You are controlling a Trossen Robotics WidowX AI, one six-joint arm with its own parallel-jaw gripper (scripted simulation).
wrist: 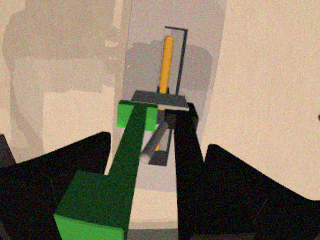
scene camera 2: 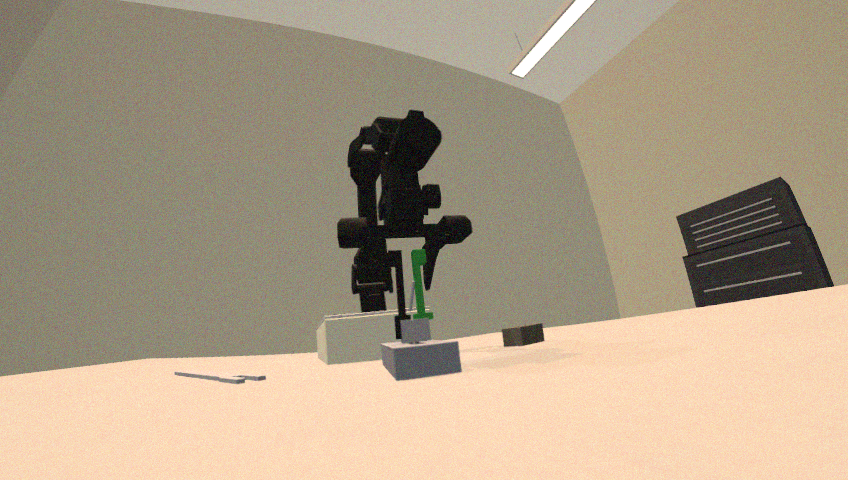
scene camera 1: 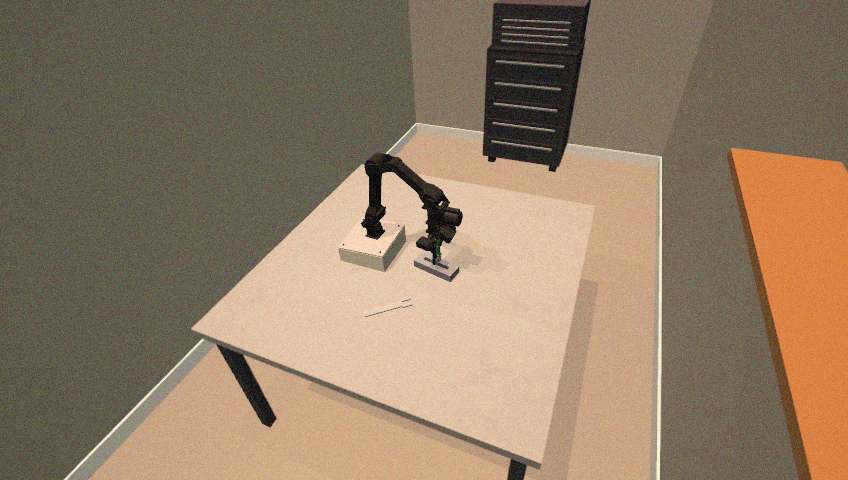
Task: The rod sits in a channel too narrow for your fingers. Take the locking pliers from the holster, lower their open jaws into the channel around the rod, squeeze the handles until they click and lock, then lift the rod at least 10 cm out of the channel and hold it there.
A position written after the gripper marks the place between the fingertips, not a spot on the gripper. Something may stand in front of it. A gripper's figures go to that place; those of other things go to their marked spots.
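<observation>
A grey channel block [scene camera 2: 432, 358] and a black handle [scene camera 2: 394, 256] have their marked spots 0.16 m apart. The block is 0.33 m from the lens, and of the things named here it's the nearest to the lens. The handle is 0.41 m from the lens, and so is a flat grey tool [scene camera 2: 236, 378], also 0.41 m from the lens. The gripper [scene camera 2: 409, 291] is 0.42 m from the lens, so the grey channel block is nearer to the lens than the gripper.
</observation>
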